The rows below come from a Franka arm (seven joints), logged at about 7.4 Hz.
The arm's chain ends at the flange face. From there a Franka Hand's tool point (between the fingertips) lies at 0.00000 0.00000 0.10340 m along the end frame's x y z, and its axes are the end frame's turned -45 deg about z.
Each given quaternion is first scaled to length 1.
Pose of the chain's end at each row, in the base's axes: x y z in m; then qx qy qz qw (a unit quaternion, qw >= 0):
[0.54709, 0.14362, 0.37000, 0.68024, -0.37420, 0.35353, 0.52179]
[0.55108, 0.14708, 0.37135, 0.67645, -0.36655, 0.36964, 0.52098]
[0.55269, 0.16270, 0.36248, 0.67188, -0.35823, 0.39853, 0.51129]
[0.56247, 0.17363, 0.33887, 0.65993, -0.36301, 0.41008, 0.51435]
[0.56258, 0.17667, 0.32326, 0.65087, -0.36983, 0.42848, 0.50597]
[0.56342, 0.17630, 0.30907, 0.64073, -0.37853, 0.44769, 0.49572]
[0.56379, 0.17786, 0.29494, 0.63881, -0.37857, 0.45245, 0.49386]
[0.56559, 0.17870, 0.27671, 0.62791, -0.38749, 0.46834, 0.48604]
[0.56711, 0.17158, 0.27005, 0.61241, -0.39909, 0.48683, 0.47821]
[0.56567, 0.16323, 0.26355, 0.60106, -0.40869, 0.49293, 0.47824]
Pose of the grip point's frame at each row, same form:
[0.55644, 0.04286, 0.34875, 0.77166, -0.08540, 0.12694, 0.61736]
[0.56330, 0.04618, 0.35234, 0.76523, -0.07978, 0.14213, 0.62278]
[0.57019, 0.06213, 0.34599, 0.75783, -0.07384, 0.17253, 0.62488]
[0.57982, 0.07265, 0.32496, 0.74861, -0.08283, 0.18203, 0.63213]
[0.58156, 0.07580, 0.31077, 0.74285, -0.09260, 0.20224, 0.63143]
[0.58394, 0.07557, 0.29794, 0.73682, -0.10452, 0.22391, 0.62931]
[0.58490, 0.07720, 0.28431, 0.73506, -0.10529, 0.22902, 0.62941]
[0.58746, 0.07806, 0.26752, 0.72840, -0.11770, 0.24669, 0.62827]
[0.58930, 0.07084, 0.26295, 0.71852, -0.13435, 0.26677, 0.62811]
[0.58652, 0.06212, 0.25770, 0.71171, -0.14757, 0.27239, 0.63047]

